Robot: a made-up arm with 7 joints.
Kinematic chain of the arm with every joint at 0, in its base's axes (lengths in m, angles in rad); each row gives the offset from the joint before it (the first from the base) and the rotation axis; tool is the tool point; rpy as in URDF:
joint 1: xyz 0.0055 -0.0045 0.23 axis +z
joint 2: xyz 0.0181 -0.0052 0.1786 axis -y
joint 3: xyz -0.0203 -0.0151 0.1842 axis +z
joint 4: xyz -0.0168 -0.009 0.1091 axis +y
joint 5: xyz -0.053 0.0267 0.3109 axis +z
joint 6: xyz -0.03 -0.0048 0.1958 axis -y
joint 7: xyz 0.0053 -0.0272 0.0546 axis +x
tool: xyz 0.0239 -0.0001 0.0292 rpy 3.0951 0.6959 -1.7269
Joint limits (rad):
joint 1: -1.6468..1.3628
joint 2: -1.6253..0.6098
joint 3: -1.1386..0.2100
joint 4: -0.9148..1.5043
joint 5: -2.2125..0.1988
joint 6: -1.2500..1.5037
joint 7: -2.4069..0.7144
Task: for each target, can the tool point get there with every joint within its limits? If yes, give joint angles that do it. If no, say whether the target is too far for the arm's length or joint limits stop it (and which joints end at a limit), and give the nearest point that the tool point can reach.
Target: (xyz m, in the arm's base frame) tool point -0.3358 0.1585 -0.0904
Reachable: no: joint limits stop it (at a limit: joint 1, joint 2, joint 3, joint 4, joint 5, joint 6) | nearest point -0.1276 0.3570 -0.0754 | short by 0.288 m
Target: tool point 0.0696 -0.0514 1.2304
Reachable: yes | joints 0.2338 -0.4374 0.0596 -0.5274 -0.2085 -0.7980 -0.0607
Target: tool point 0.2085 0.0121 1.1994
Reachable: yes | joints -0.5123 -0.7212 -0.2509 -0.6318 -0.7579 0.6726 -2.1585
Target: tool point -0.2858 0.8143 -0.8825
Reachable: no: too far | nearest point -0.0425 0.5070 -0.1204 | short by 0.857 m
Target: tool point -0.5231 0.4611 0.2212
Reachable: no: joint limits stop it (at a limit: joint 2, joint 4, joint 6) | nearest point -0.5419 0.4776 0.4821 | short by 0.262 m
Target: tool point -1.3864 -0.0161 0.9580
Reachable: no: too far | nearest point -0.7594 -0.0109 0.7866 | short by 0.650 m
